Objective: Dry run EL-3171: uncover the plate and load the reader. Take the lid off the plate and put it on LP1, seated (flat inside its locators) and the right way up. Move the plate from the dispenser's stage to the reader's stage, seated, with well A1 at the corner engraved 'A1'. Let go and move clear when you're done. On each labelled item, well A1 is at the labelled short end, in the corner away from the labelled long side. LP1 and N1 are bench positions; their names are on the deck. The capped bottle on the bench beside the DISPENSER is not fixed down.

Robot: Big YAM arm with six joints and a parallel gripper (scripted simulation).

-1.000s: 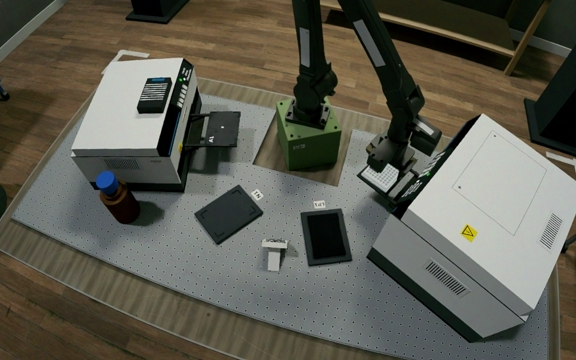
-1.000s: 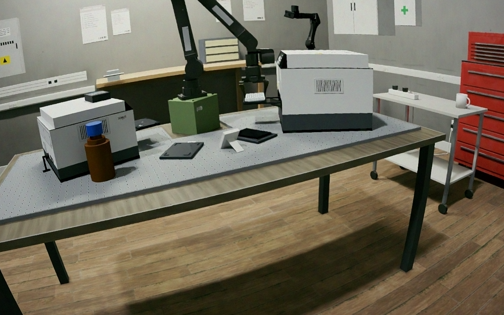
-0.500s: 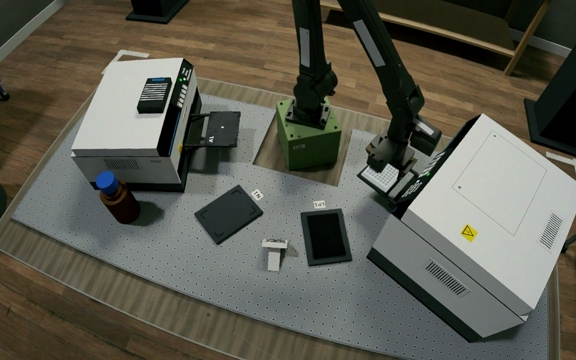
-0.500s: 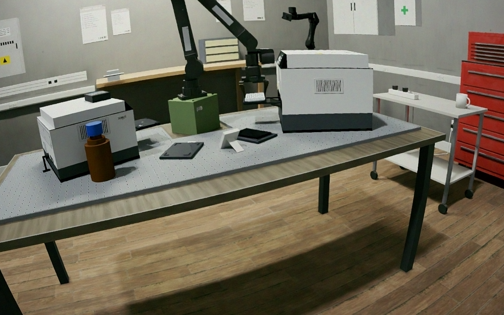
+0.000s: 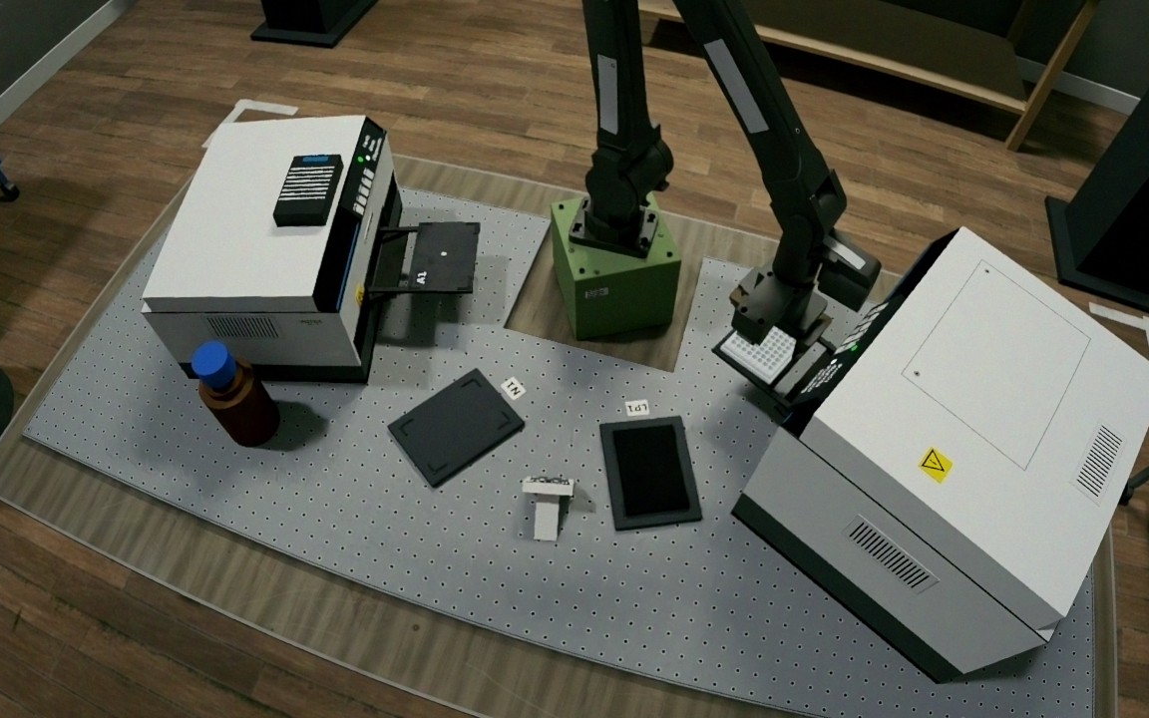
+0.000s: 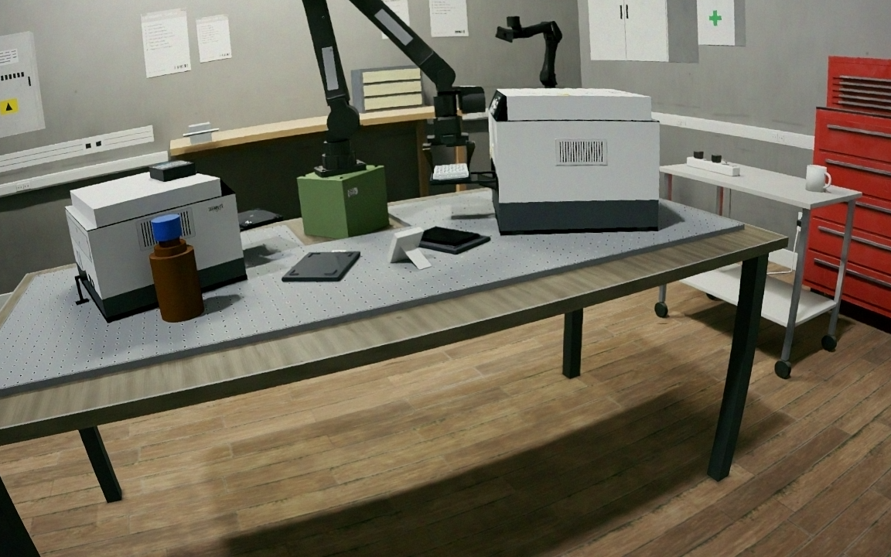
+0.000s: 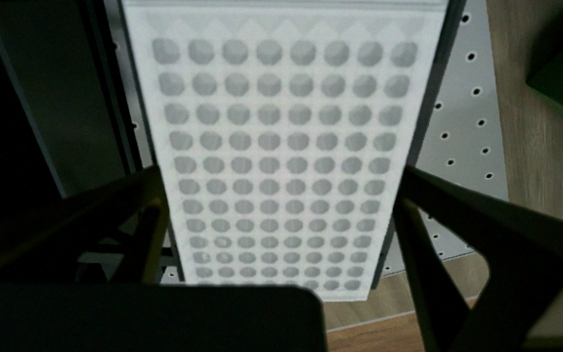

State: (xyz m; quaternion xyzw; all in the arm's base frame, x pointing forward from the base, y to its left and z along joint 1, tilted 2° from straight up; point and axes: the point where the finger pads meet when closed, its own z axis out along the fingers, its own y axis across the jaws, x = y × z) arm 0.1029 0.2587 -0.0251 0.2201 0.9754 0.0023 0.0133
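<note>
Right now the well plate is right at my hand. The rest, counted from my hand: LP1 pad (20 cm ahead, 12 cm to the right, 12 cm below); dark lid (20 cm ahead, 12 cm to the right, 11 cm below); N1 nest (40 cm to the right, 21 cm ahead, 12 cm below).
</note>
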